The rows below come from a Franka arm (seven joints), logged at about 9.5 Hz.
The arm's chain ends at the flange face. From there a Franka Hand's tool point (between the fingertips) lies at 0.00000 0.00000 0.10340 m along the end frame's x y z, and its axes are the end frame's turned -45 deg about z.
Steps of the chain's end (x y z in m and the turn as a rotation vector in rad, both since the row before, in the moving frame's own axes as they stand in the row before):
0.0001 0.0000 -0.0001 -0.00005 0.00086 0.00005
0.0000 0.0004 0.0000 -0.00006 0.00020 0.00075
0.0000 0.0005 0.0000 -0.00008 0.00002 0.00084
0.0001 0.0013 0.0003 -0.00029 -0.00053 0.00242
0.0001 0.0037 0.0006 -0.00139 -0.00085 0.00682
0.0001 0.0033 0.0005 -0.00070 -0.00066 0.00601
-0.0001 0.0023 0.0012 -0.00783 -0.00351 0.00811
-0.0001 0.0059 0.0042 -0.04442 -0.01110 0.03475
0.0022 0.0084 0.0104 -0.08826 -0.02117 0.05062
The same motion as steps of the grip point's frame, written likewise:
0.0001 0.0001 -0.0001 -0.00064 0.00057 0.00005
-0.0003 0.0003 0.0000 -0.00018 0.00010 0.00075
-0.0004 0.0004 0.0000 -0.00007 -0.00004 0.00084
-0.0009 0.0010 0.0003 0.00017 -0.00058 0.00242
-0.0027 0.0027 0.0006 -0.00038 -0.00158 0.00682
-0.0024 0.0024 0.0005 -0.00003 -0.00096 0.00601
-0.0025 0.0019 0.0012 -0.00305 -0.00802 0.00811
-0.0083 0.0065 0.0041 -0.02356 -0.03926 0.03475
-0.0125 0.0122 0.0100 -0.04744 -0.07738 0.05062

